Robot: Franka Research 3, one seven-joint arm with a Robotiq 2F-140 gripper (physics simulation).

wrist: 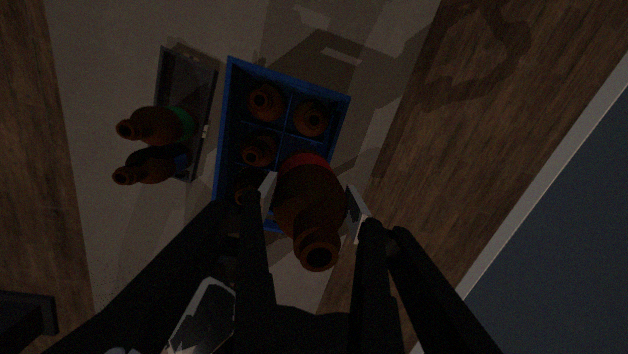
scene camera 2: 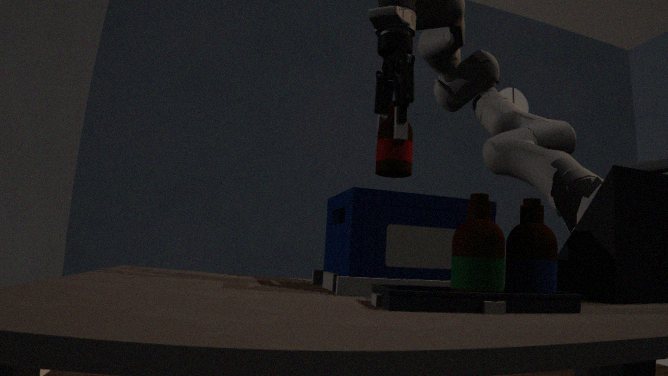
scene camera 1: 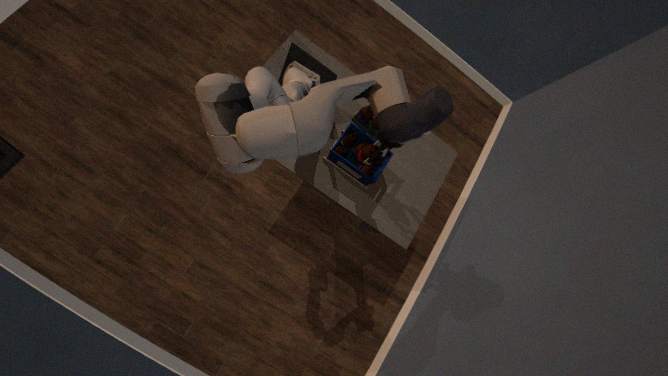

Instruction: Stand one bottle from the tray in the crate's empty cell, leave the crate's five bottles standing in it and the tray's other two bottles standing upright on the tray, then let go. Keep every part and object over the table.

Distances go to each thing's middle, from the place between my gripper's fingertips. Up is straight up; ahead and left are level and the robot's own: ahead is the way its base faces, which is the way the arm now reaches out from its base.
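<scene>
I see the green-banded bottle (scene camera 2: 478, 247), and my gripper is 220 mm above it, 280 mm to the right of it and 50 mm past it.
</scene>
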